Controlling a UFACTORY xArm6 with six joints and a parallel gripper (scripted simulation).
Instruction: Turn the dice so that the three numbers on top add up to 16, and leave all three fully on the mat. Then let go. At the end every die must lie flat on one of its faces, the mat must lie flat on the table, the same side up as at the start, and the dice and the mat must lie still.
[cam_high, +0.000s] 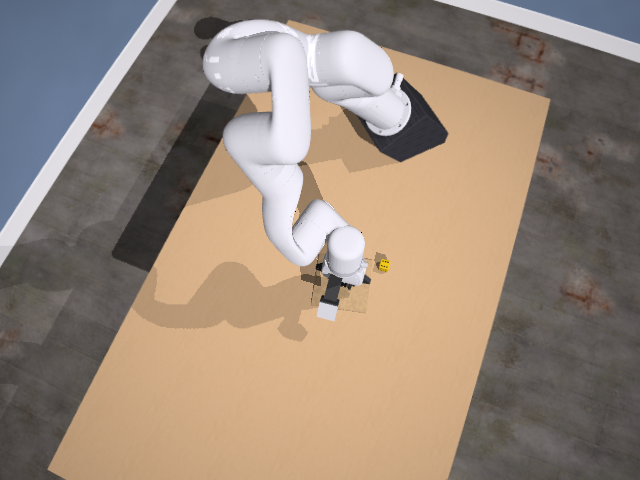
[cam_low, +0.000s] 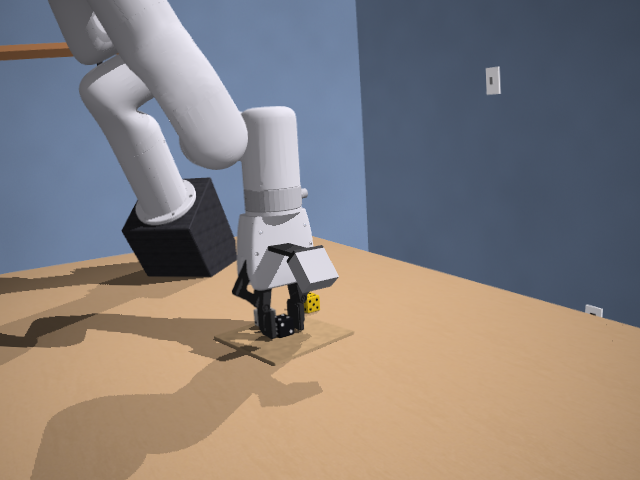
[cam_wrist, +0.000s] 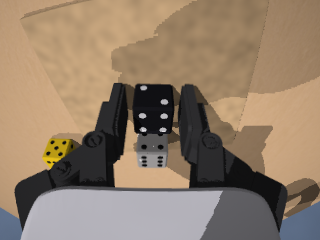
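Now: hand 10 mm above the black die. Also, from my hand: tan mat 20 mm below; yellow die 80 mm behind, 90 mm to the left, 10 mm below; white die 50 mm behind, 10 mm below.
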